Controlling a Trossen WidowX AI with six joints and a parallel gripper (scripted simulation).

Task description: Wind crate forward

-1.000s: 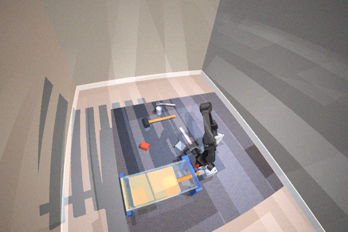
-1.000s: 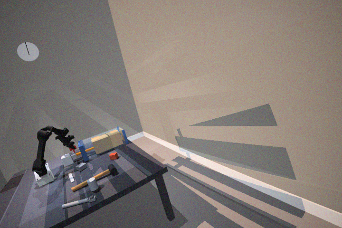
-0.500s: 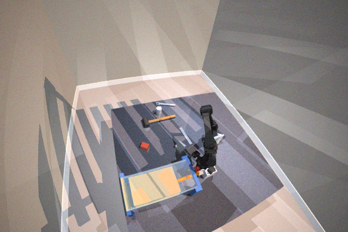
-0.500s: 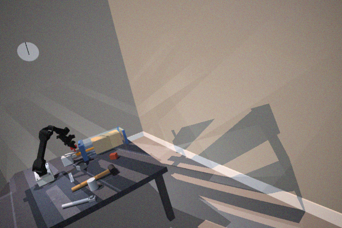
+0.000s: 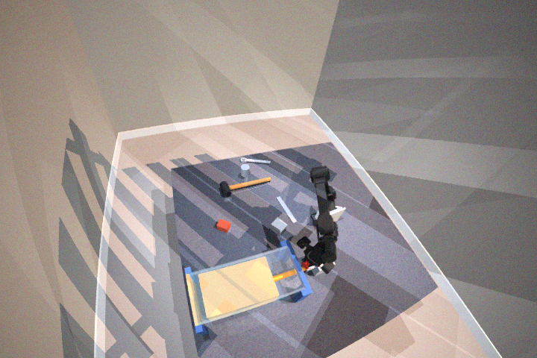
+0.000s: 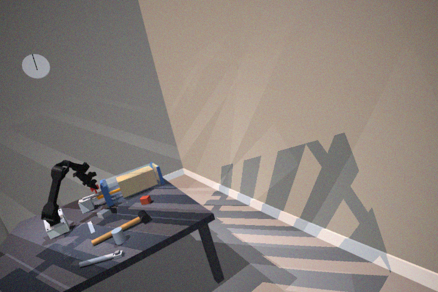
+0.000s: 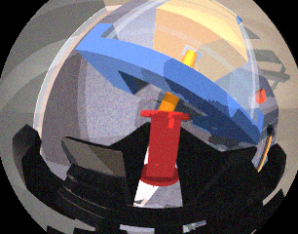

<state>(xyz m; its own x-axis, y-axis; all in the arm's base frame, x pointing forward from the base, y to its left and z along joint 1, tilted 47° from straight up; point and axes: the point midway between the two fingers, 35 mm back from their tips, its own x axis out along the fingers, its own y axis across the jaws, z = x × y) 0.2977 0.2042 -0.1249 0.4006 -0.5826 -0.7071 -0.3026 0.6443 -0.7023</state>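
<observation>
Right now my gripper tip is 50 mm past the winch handle and 30 mm above it. From my gripper tip the other things lie so: red knob: 10 mm behind; blue frame: 40 mm ahead, 30 mm below, 10 mm to the right; winch: 130 mm behind, 100 mm below.
</observation>
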